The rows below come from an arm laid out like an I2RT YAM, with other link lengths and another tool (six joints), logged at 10 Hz.
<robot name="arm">
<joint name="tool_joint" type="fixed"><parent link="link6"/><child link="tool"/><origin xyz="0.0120 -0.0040 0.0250" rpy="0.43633 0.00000 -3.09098"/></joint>
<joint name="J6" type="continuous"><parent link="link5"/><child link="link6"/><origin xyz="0.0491 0.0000 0.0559" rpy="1.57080 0.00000 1.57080"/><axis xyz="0 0 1"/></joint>
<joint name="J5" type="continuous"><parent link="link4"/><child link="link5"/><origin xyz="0.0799 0.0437 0.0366" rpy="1.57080 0.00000 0.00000"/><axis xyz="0 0 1"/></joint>
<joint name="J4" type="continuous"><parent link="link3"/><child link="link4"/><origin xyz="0.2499 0.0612 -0.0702" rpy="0.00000 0.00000 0.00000"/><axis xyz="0 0 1"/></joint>
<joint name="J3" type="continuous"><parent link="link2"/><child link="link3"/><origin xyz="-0.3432 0.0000 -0.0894" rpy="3.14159 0.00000 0.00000"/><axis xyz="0 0 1"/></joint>
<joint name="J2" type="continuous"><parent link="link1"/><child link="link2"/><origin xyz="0.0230 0.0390 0.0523" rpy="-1.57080 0.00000 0.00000"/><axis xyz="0 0 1"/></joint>
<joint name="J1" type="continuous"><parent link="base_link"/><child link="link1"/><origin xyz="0.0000 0.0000 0.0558" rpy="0.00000 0.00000 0.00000"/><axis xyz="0 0 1"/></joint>
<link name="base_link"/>
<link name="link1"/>
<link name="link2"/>
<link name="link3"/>
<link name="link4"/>
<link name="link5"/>
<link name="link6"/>
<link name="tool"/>
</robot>
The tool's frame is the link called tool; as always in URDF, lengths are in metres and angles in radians. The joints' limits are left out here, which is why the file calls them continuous.
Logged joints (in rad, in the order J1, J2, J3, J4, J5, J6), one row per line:
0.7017, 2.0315, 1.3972, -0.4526, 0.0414, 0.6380
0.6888, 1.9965, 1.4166, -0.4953, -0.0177, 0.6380
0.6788, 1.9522, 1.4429, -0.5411, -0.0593, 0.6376
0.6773, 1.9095, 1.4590, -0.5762, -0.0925, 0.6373
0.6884, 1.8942, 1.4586, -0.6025, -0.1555, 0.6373
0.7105, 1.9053, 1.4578, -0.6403, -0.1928, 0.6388
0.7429, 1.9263, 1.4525, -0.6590, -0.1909, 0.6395
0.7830, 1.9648, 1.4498, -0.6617, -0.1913, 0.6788
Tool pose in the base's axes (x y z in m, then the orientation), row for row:
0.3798, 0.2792, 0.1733, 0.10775, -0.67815, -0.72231, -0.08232
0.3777, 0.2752, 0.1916, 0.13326, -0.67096, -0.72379, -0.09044
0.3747, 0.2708, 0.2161, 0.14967, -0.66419, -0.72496, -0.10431
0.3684, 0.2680, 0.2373, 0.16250, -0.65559, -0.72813, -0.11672
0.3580, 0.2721, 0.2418, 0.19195, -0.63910, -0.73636, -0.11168
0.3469, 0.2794, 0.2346, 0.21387, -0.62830, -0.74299, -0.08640
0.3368, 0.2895, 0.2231, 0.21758, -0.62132, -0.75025, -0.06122
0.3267, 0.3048, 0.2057, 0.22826, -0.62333, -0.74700, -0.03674
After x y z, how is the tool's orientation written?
As a quaternion, w x y z.
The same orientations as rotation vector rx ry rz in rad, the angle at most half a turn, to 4 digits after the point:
-1.9957, -2.1256, -0.2423
-1.9459, -2.0991, -0.2623
-1.9085, -2.0832, -0.2997
-1.8704, -2.0774, -0.3330
-1.7943, -2.0673, -0.3135
-1.7434, -2.0616, -0.2397
-1.7206, -2.0776, -0.1695
-1.7165, -2.0570, -0.1012

